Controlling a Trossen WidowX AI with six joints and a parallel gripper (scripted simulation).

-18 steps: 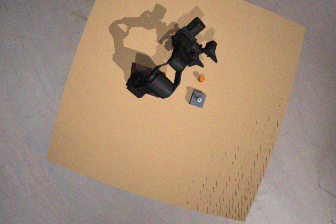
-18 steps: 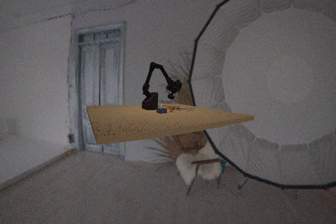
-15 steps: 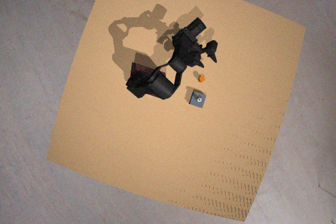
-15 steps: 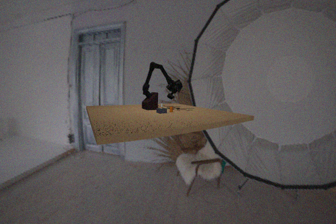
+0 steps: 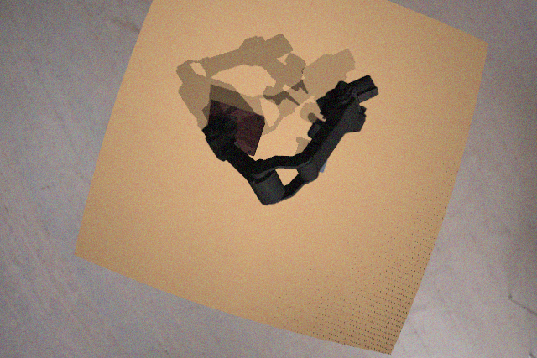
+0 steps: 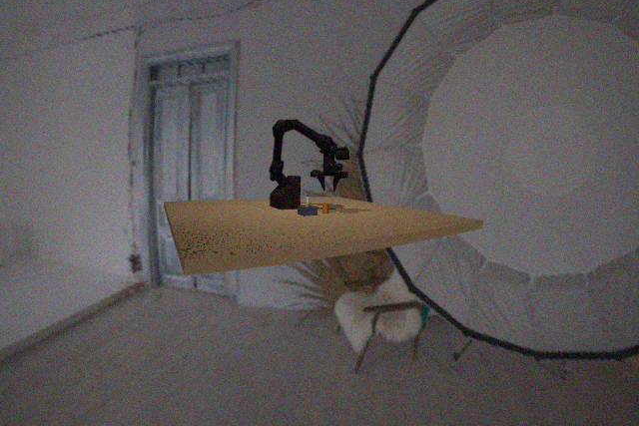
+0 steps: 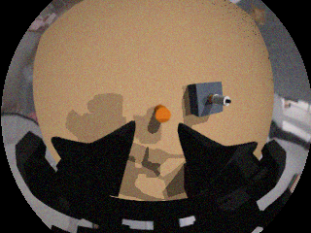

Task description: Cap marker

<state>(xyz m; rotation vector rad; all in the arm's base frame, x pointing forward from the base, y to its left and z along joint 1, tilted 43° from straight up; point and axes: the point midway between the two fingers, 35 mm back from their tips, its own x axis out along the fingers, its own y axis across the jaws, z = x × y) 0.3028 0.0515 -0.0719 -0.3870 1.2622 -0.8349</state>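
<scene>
Now: gripper tip 90 mm above the orange cap, 20 mm to the left of it and 10 mm past it. The rest, counted from my gripper tip: grey holder block: 130 mm to the right, 90 mm below, 10 mm behind.
</scene>
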